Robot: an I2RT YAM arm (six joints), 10 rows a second.
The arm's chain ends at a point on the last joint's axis. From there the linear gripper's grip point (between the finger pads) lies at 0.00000 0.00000 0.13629 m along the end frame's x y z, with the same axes.
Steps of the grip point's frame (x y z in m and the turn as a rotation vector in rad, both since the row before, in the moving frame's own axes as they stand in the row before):
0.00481 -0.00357 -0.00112 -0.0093 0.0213 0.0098
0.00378 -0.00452 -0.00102 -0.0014 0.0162 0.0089
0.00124 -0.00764 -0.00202 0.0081 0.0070 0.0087
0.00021 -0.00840 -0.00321 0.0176 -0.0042 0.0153
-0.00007 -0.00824 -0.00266 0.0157 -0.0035 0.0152
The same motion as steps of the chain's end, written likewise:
0.00191 -0.00485 -0.00108 -0.0093 0.0213 0.0098
0.00157 -0.00472 -0.00100 -0.0014 0.0162 0.0089
0.00028 -0.00654 -0.00201 0.0081 0.0070 0.0087
0.00076 -0.00600 -0.00319 0.0176 -0.0042 0.0153
0.00039 -0.00610 -0.00264 0.0157 -0.0035 0.0152

